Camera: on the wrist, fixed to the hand. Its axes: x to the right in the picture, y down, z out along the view.
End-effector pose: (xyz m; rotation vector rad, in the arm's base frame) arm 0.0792 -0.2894 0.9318 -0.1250 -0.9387 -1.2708
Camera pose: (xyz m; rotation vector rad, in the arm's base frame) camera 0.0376 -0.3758 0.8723 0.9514 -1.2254 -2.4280
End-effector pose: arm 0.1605 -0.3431 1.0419 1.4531 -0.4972 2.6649
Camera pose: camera 0.1126 -0.2416 1.0535 1.0975 0.7330 1.4802
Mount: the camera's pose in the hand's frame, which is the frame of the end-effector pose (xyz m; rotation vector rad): 0.0264 -0.0888 -0.0644 0.2767 -0.0165 -1.4862
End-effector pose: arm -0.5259 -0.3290 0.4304 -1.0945 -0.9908 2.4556
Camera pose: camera -0.4985 -0.2207 0.4460 -0.0458 -0.8824 1.2625
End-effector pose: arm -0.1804 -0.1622 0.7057 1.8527 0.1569 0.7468
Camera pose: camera -0.1746 -0.0627 0.6528 1.4285 1.4679 -0.3592
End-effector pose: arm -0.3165 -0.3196 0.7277 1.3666 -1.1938 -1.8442
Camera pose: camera -0.2581 -0.3222 0.6312 -1.8258 0.1790 1.6514
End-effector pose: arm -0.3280 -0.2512 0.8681 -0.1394 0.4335 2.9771
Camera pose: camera -0.3369 -0.1824 0.7791 -0.2541 0.4350 1.4512
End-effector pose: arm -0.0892 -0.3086 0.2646 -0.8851 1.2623 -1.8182
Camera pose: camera -0.1734 -0.2814 0.3346 1.5460 -0.0960 2.3526
